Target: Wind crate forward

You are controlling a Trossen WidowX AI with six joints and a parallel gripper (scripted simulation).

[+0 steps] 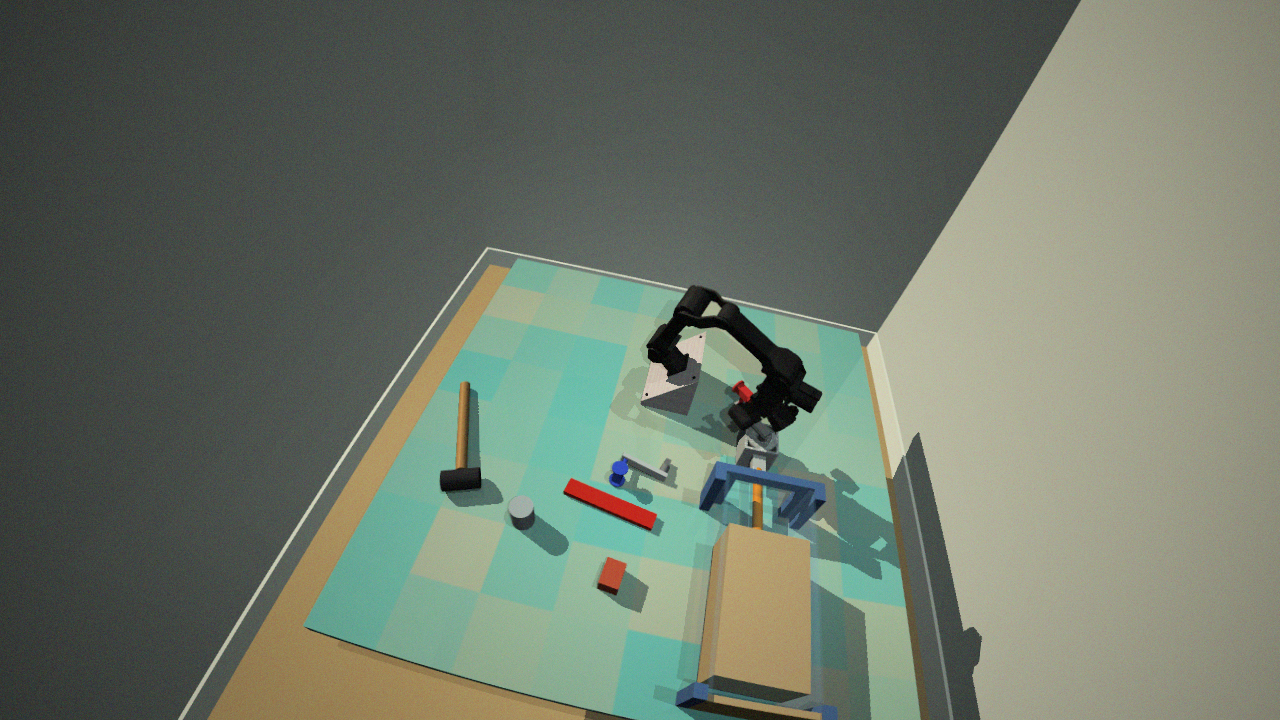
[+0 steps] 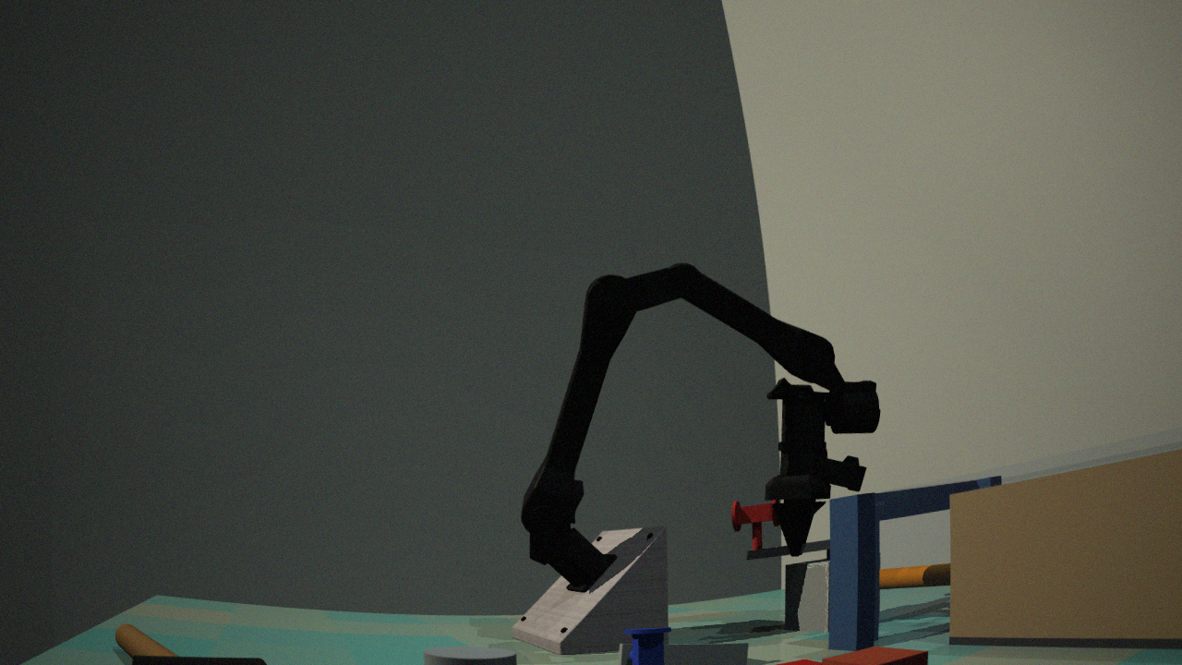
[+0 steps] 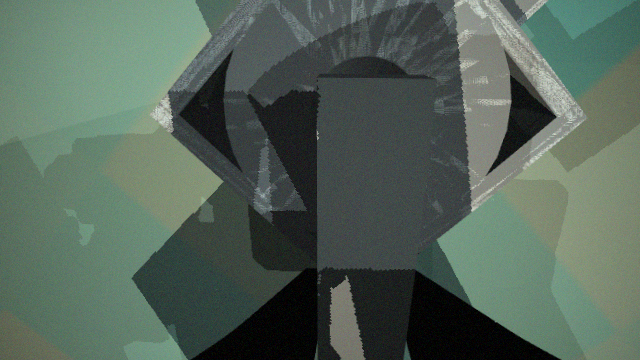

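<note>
Right now my gripper tip is 70 mm above the grey winch, 30 mm to the right of it and 20 mm short of it. Also, from my gripper tip: red knob (50 mm above, 40 mm to the right, 40 mm behind); blue steel frame (190 mm ahead, 40 mm to the left, 10 mm above); winch handle (20 mm above, 10 mm to the right, 10 mm behind).
</note>
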